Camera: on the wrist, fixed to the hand. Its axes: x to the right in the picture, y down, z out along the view.
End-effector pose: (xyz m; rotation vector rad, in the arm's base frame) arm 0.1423 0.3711 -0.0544 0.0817 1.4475 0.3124
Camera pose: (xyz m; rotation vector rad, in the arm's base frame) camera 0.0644 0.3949 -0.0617 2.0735 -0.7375 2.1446
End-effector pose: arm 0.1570 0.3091 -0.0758 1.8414 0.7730 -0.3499
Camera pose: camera 0.1748 0.3711 -0.0256 0.7369 -2.4529 0.8340
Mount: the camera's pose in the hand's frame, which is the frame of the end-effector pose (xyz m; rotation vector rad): 0.0061 0.0335 -0.0743 -0.0066 0.8422 -3.0090
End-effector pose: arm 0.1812 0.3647 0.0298 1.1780 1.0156 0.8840
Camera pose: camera 0.1116 0.3987 0.0558 -1.4293 1.8061 -1.2475
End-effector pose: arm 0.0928 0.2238 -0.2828 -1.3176 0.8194 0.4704
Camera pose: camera 0.0535 0.1585 -0.3122 -1.2233 -1.1143 -2.4113
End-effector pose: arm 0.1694 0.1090 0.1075 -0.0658 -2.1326 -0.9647
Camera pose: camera 0.2236 0.0825 0.1626 -2.6321 -0.2135 1.1205
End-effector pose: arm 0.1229 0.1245 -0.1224 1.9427 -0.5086 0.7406
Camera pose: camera 0.0854 0.1753 -0.0705 0.3222 2.3103 -0.6344
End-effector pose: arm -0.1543 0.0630 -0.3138 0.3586 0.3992 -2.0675
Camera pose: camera -0.1215 0.0733 -0.3879 -0.1495 -0.5773 0.9062
